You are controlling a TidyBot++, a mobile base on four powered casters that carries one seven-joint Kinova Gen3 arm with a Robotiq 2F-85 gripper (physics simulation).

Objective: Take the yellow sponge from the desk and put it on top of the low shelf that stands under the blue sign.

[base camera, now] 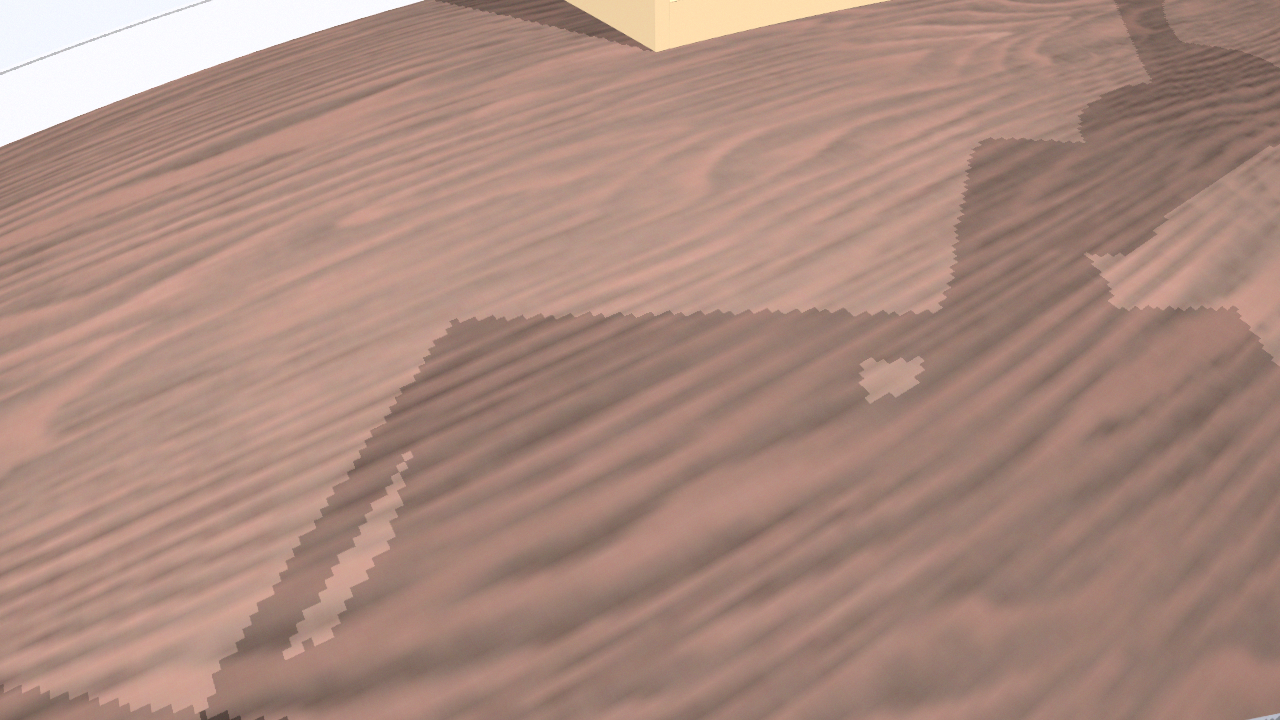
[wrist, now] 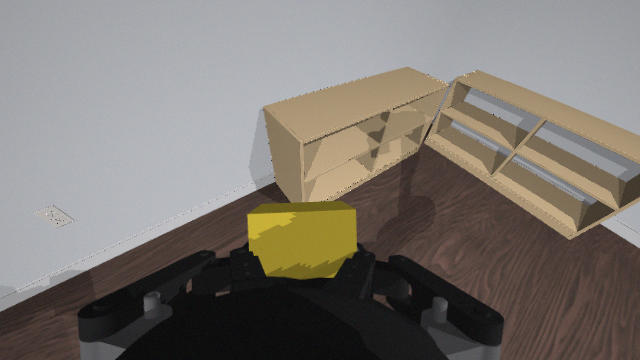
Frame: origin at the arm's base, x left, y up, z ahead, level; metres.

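Seen in the pictures: gripper, fingertip midpoint: (wrist: 305,247).
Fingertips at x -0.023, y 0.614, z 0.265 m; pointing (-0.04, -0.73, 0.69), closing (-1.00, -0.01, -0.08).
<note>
A point is followed by its place in that frame.
The yellow sponge (wrist: 302,232) @[x -0.021, y 0.661, z 0.253 m] is a block held between the two black fingers of my gripper (wrist: 305,247) @[x -0.023, y 0.614, z 0.265 m], at the lower middle of the wrist view. My gripper is shut on it. Beyond and to the right of the sponge, a low light-wood shelf (wrist: 350,111) @[x -0.283, y 0.214, z 1.171 m] stands along the left wall, with a bare flat top and open compartments in front. The gripper is apart from this shelf. The blue sign and the desk do not show in either view.
A second light-wood shelf unit (wrist: 530,102) @[x -1.524, y 0.214, z 1.320 m] stands at an angle to the right of the first, by the corner. A wall outlet (wrist: 55,216) @[x 1.055, y 0.006, z 0.722 m] is at the left. In the base camera view, the bottom corner of a wooden unit (base camera: 657,26) @[x -0.019, y -0.364, z 0.919 m] shows at the top, and shadows lie across the wood floor.
</note>
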